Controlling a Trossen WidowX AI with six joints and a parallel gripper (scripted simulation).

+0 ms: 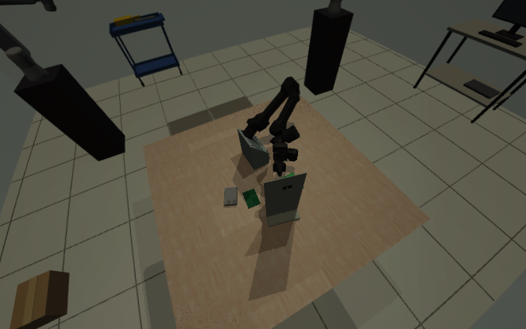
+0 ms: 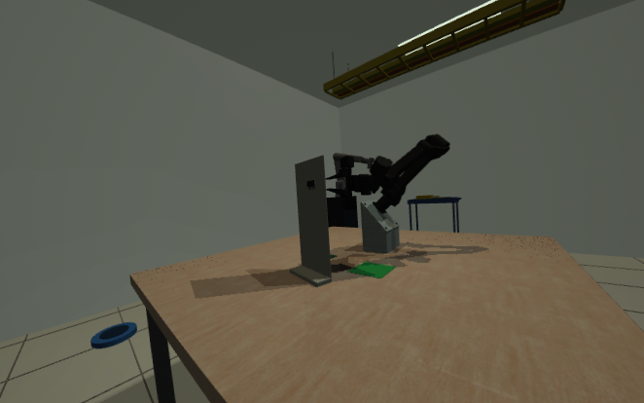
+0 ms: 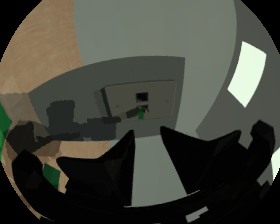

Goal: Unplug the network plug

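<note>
Now: the network plug 5 cm ahead of my gripper tip and 1 cm to the right of it. The rest, counted from my gripper tip: marked square (30 cm below, 11 cm to the left, 8 cm behind); then grey block (29 cm below, 23 cm to the right, 15 cm behind); then grey upright panel (12 cm below, 7 cm ahead, 1 cm to the right).
</note>
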